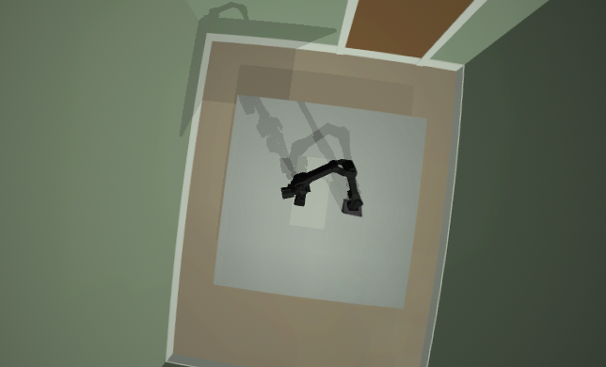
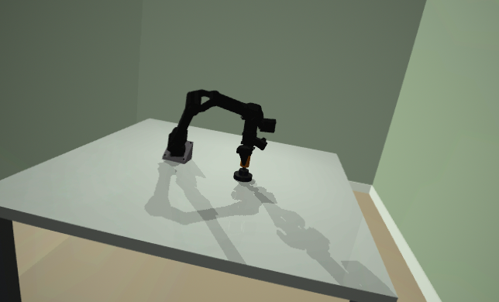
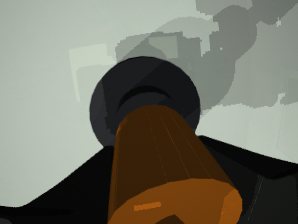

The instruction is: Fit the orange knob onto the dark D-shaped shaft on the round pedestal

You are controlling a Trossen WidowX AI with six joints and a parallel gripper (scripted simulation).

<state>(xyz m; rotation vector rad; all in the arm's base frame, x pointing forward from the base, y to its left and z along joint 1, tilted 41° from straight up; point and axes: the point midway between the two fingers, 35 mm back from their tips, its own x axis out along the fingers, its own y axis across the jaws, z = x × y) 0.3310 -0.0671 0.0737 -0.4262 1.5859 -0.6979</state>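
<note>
Now: the orange knob 20 mm above my gripper tip. From my gripper tip the other things lie so: round dark pedestal 40 mm below.
</note>
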